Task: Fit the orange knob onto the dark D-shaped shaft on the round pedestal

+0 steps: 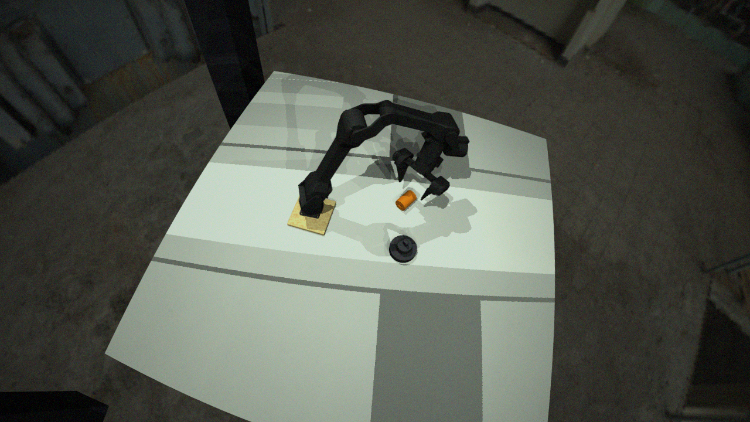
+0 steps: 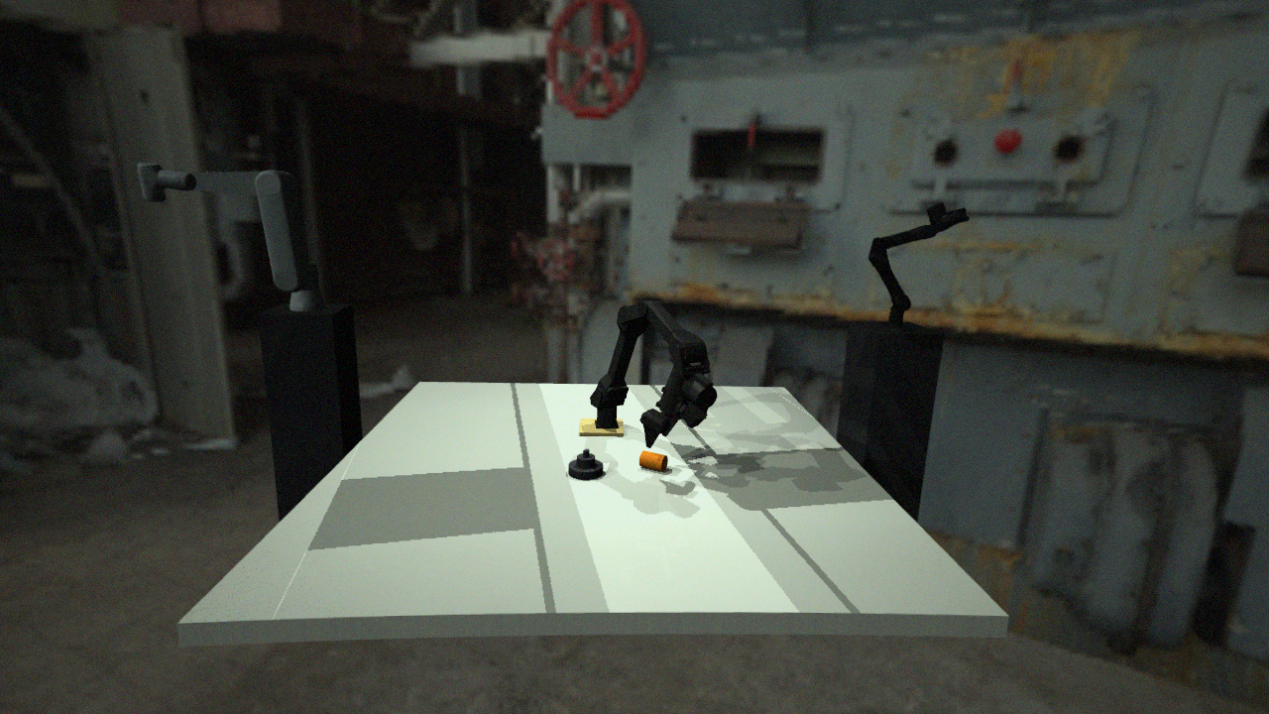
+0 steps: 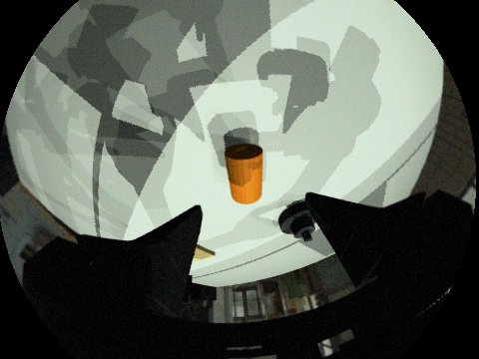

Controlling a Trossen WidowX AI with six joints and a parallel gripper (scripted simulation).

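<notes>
My gripper tip is 1 cm past the orange knob and 5 cm above it. From my gripper tip the other things lie so: round pedestal (1 cm ahead, 17 cm to the right, 4 cm below).
</notes>
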